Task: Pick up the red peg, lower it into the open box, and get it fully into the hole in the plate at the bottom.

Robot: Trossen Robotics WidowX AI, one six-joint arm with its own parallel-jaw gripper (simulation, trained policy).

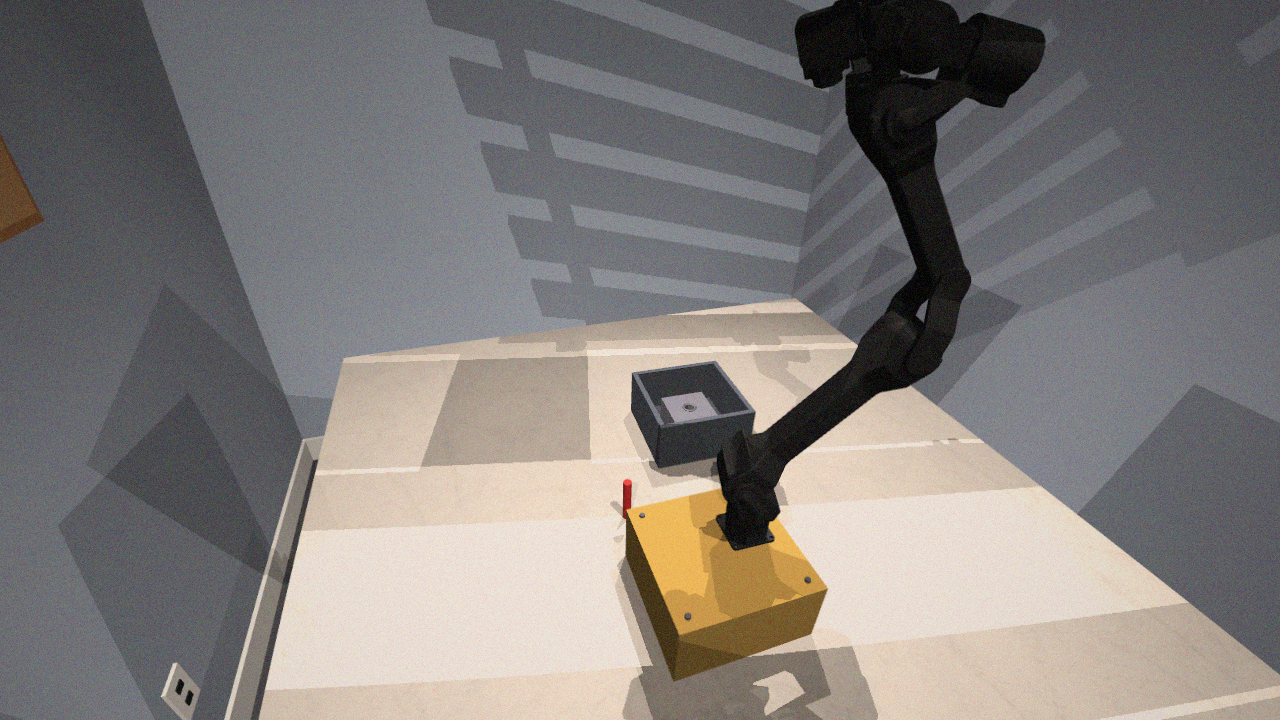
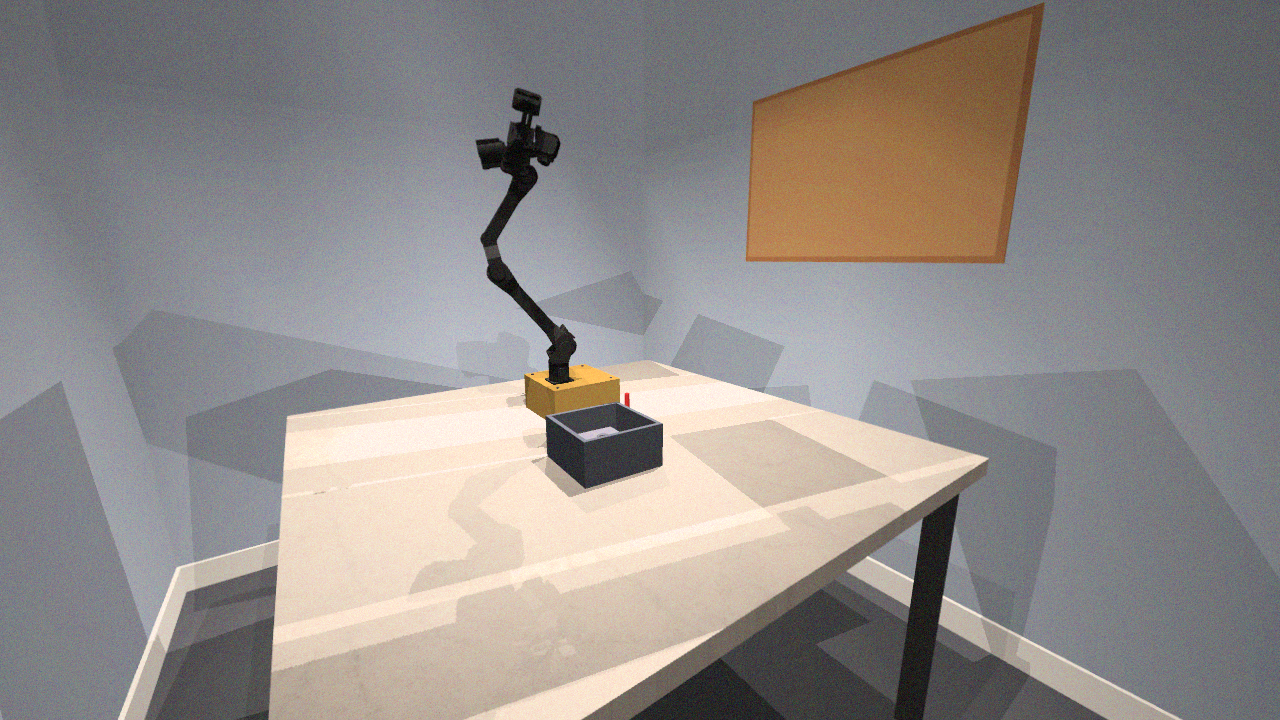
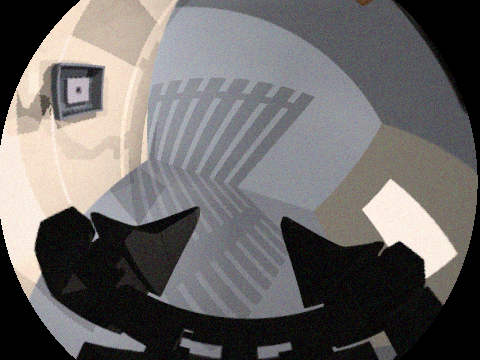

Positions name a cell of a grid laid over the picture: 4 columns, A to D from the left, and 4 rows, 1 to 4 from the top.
Scene:
My gripper shows in image 1 (C1), in image 2 (B1) and in image 3 (C3).

